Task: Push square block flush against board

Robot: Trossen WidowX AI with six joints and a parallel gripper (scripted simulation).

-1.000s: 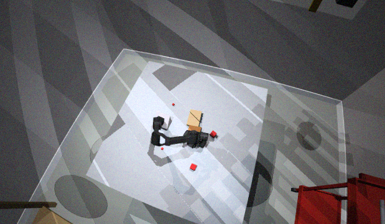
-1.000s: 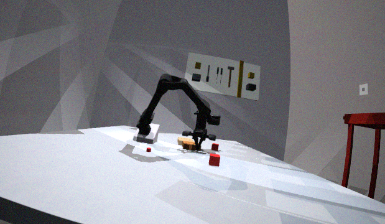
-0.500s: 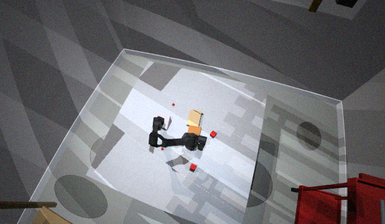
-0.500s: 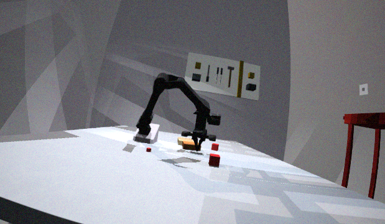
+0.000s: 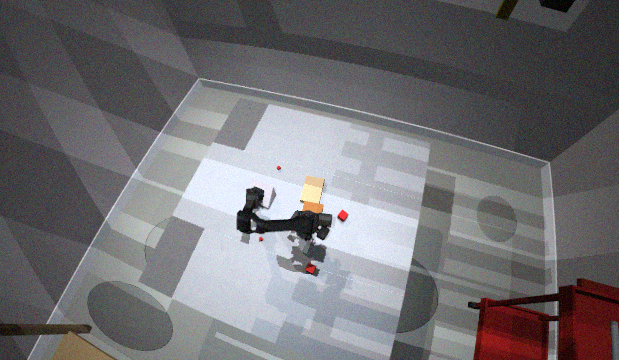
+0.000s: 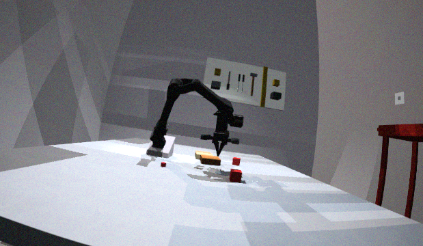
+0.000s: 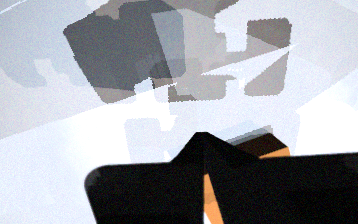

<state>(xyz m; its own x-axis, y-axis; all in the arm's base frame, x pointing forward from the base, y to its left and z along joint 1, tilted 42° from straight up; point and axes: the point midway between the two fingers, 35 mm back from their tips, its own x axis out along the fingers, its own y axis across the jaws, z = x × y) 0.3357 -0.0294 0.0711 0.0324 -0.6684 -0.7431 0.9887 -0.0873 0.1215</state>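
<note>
Right now the orange square block is 10 cm to the left of my gripper tip, 4 cm below it and 4 cm behind it. Also, from my gripper tip: tan board 22 cm to the left, 9 cm behind, 4 cm below.
</note>
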